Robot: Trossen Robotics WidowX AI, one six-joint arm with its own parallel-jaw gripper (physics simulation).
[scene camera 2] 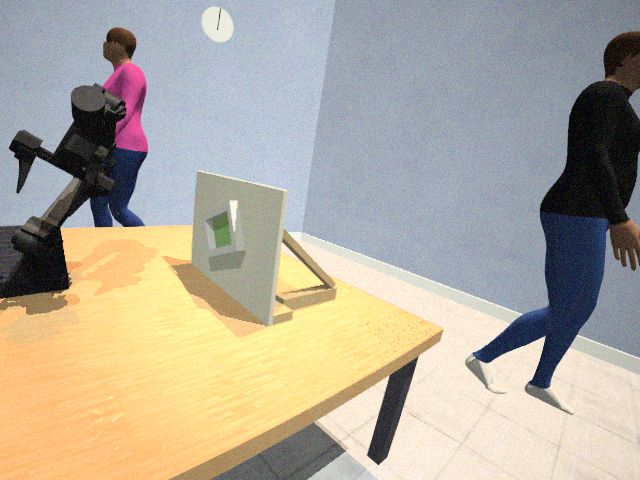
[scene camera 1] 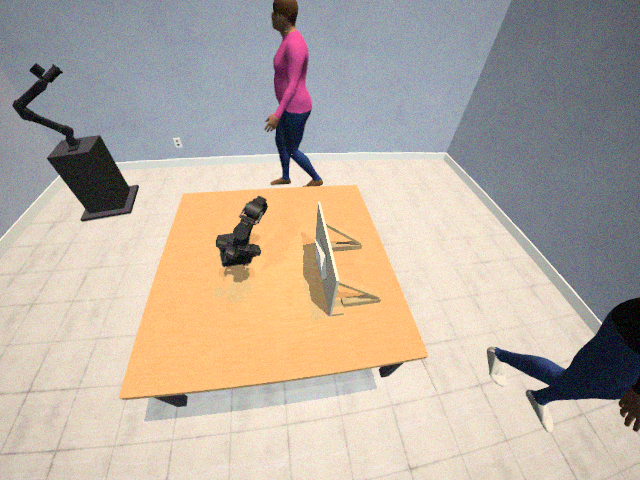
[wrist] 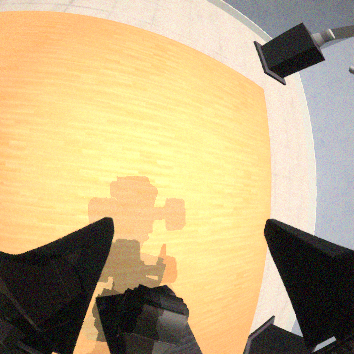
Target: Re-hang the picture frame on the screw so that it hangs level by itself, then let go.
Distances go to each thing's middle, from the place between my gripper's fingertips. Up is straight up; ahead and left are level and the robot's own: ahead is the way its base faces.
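Labels:
Position of my hand relative to the board (scene camera 2: 250,277): 9 cm above it, 42 cm short of it, 1 cm to the left of it.

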